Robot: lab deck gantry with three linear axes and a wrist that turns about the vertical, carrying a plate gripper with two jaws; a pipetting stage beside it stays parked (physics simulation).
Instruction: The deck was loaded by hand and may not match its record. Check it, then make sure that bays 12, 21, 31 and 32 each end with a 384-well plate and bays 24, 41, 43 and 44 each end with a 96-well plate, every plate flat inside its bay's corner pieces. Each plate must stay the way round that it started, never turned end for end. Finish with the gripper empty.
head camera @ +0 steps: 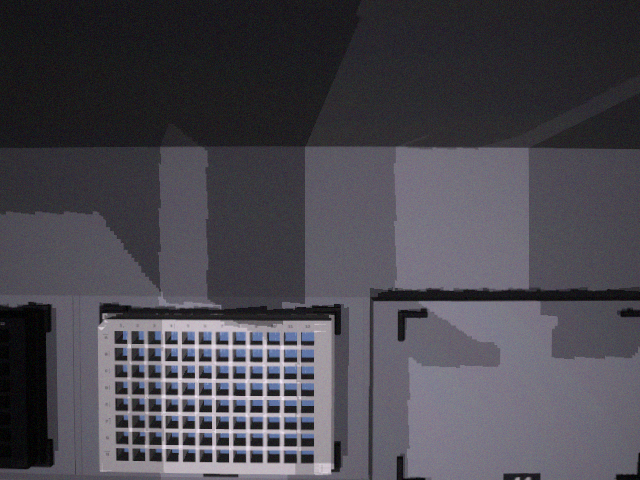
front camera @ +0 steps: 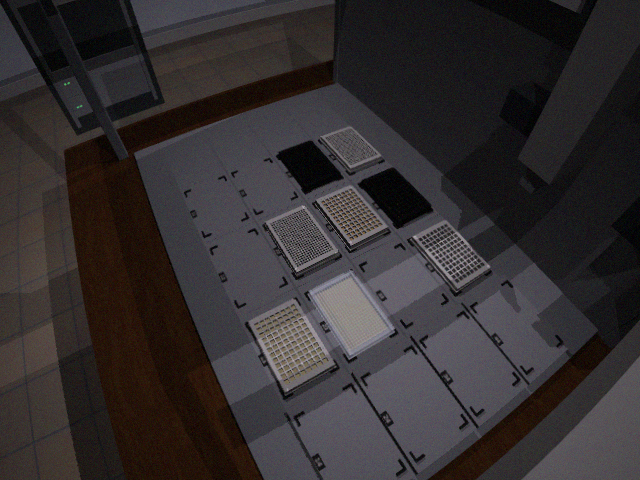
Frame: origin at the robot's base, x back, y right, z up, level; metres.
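Seen in the pictures: gripper, fingertip midpoint: point(front camera: 594, 280); robot's base, link origin: point(front camera: 186, 193).
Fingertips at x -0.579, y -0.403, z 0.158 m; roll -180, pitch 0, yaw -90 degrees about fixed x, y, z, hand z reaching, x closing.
Note:
Pixels of each thing's middle, then the offset from my fingertips to it. "spot": a spot on its surface instead.
- 384-well plate, body centre: point(front camera: 300, 238) dx +0.351, dy +0.253, dz -0.150 m
- lid, body centre: point(front camera: 350, 311) dx +0.187, dy +0.253, dz -0.150 m
- bay 31, surface spot: point(front camera: 292, 346) spot: dx +0.180, dy +0.360, dz -0.143 m
- bay 23, surface spot: point(front camera: 351, 215) spot: dx +0.346, dy +0.148, dz -0.145 m
- white 96-well plate, body centre: point(head camera: 217, 392) point(front camera: 450, 254) dx +0.187, dy +0.039, dz -0.150 m
- bay 24, surface spot: point(head camera: 12, 387) spot: dx +0.297, dy +0.035, dz -0.143 m
- bay 13, surface spot: point(front camera: 310, 165) spot: dx +0.505, dy +0.147, dz -0.145 m
- white fine-welled plate, body centre: point(front camera: 350, 148) dx +0.515, dy +0.039, dz -0.150 m
Neither view shows the gripper's jaws. By the deck grid, a 384-well plate point(front camera: 302, 240) sits in bay 22 and a pale, fine-welled plate under a clear rim or lid point(front camera: 352, 314) in bay 32. Yellow-welled 96-well plates sit in bay 31 point(front camera: 292, 346) and bay 23 point(front camera: 351, 215). A white 96-well plate point(front camera: 450, 255) point(head camera: 214, 396) lies in bay 34. Black plates sit in bay 24 point(front camera: 395, 196) point(head camera: 12, 387) and bay 13 point(front camera: 310, 165); their well counts are hard to read. A white fine-welled plate point(front camera: 351, 148) is in bay 14. Bays 12, 21, 41, 43 and 44 hold no plate.
Bays 11, 33 and 42 also show corner pieces without a plate. A grey upright column point(front camera: 578, 103) hangs at the upper right of the front view. Brown wooden edging point(front camera: 149, 330) borders the deck. Shadows cross the deck in both views.

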